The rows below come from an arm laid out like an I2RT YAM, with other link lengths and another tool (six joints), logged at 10 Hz.
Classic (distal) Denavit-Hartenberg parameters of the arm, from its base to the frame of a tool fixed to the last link. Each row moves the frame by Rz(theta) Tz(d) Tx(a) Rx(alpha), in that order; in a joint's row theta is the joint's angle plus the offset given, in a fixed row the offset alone. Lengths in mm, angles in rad.
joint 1: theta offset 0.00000; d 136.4; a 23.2; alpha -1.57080
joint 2: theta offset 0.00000; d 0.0; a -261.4; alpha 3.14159
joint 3: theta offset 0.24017; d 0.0; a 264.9; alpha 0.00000
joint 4: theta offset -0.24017; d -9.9; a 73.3; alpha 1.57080
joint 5: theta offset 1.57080; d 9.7; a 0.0; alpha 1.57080
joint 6: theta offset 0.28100; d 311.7; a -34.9; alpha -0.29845
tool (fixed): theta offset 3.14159; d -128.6; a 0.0; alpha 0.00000
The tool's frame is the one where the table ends.
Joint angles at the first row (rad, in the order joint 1, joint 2, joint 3, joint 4, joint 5, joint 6):
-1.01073, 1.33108, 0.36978, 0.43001, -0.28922, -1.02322
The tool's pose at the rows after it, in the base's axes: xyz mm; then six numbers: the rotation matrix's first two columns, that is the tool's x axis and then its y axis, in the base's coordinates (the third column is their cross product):
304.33 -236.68 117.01 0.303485 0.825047 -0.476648 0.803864 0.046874 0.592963
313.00 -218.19 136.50 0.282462 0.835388 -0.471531 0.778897 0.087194 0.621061
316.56 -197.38 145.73 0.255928 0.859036 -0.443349 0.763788 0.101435 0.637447
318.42 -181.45 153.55 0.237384 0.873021 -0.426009 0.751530 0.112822 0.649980
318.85 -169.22 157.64 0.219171 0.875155 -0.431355 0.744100 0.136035 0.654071
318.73 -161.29 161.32 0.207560 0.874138 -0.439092 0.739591 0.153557 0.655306
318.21 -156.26 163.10 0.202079 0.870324 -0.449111 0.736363 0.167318 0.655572
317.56 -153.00 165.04 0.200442 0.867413 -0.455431 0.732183 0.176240 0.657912
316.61 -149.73 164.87 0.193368 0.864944 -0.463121 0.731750 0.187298 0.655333
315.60 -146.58 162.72 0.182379 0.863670 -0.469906 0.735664 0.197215 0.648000
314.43 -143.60 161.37 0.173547 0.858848 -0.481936 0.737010 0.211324 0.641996
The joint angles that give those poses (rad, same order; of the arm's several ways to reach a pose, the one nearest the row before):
-0.96282, 1.25894, 0.40206, 0.37116, -0.30028, -0.99748
-0.91984, 1.17969, 0.40366, 0.32357, -0.31431, -0.97522
-0.88361, 1.10837, 0.39815, 0.25589, -0.33220, -0.94790
-0.85312, 1.04911, 0.39318, 0.20560, -0.33975, -0.92681
-0.82793, 1.00243, 0.38024, 0.18236, -0.33873, -0.92654
-0.81035, 0.96675, 0.37414, 0.16139, -0.33474, -0.92928
-0.79784, 0.94097, 0.36489, 0.15443, -0.32786, -0.93328
-0.79090, 0.92065, 0.35773, 0.15056, -0.32479, -0.93445
-0.78586, 0.90502, 0.35064, 0.14462, -0.32417, -0.94224
-0.78095, 0.89478, 0.34522, 0.13452, -0.32307, -0.95349
-0.77605, 0.88061, 0.33629, 0.13100, -0.32065, -0.96672

